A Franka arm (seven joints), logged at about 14 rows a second.
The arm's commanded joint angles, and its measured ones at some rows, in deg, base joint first. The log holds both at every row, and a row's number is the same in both.
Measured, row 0: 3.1 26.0 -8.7 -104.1 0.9 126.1 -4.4
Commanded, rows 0 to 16: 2.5 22.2 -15.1 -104.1 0.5 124.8 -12.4; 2.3 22.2 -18.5 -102.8 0.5 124.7 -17.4; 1.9 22.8 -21.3 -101.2 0.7 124.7 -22.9; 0.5 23.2 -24.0 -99.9 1.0 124.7 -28.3; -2.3 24.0 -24.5 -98.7 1.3 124.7 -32.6; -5.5 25.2 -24.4 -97.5 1.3 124.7 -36.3; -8.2 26.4 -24.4 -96.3 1.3 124.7 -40.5; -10.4 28.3 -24.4 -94.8 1.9 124.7 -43.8; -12.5 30.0 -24.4 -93.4 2.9 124.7 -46.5; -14.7 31.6 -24.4 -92.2 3.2 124.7 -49.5; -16.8 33.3 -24.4 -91.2 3.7 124.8 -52.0; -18.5 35.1 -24.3 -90.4 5.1 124.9 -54.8; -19.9 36.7 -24.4 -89.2 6.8 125.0 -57.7; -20.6 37.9 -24.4 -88.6 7.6 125.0 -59.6; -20.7 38.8 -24.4 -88.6 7.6 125.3 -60.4; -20.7 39.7 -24.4 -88.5 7.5 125.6 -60.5; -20.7 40.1 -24.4 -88.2 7.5 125.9 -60.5
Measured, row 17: -21.0 38.4 -24.5 -90.5 6.5 126.0 -59.7
